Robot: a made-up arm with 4 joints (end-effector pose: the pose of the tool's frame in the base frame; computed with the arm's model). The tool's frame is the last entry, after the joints. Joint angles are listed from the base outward.
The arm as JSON. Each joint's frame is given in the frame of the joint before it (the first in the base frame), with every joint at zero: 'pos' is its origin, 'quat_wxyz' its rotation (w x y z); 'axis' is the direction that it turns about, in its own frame. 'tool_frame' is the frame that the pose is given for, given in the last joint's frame.
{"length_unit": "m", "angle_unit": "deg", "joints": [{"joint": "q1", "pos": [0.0, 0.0, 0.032], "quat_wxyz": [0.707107, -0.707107, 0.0, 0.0], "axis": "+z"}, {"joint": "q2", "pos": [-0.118, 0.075, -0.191], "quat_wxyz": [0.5, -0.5, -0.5, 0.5], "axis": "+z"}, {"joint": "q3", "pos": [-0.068, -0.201, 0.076], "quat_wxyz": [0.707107, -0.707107, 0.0, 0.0], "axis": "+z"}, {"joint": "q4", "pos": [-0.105, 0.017, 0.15], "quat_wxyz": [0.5, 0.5, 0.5, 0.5], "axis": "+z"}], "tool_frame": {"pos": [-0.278, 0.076, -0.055], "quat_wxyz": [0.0, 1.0, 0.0, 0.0]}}
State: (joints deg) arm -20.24 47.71 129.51 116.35
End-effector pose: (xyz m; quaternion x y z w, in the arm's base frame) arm -0.2347 0.0499 -0.3819 0.6267 -0.6645 -0.0288 0.4061
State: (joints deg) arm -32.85 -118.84 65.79 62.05
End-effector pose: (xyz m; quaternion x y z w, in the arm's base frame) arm -0.4391 -0.2898 -0.0510 0.9063 0.0949 -0.3801 0.1584
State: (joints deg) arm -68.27 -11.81 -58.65 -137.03
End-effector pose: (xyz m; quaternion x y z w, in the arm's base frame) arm 0.1905 -0.2555 0.0468 -0.0608 -0.0733 0.9560 0.2774
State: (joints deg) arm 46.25 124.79 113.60 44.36
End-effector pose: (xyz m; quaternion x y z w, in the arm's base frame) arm -0.2509 -0.4735 0.1331 -0.0466 -0.2964 0.6624 0.6865
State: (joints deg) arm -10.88 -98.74 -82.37 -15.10
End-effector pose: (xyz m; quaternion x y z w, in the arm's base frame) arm -0.0240 -0.4917 -0.1937 0.5667 0.3086 0.6163 0.4514
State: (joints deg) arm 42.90 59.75 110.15 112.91
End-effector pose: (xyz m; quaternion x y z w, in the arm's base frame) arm -0.4929 0.0345 0.0352 0.3361 -0.3621 -0.3341 0.8027
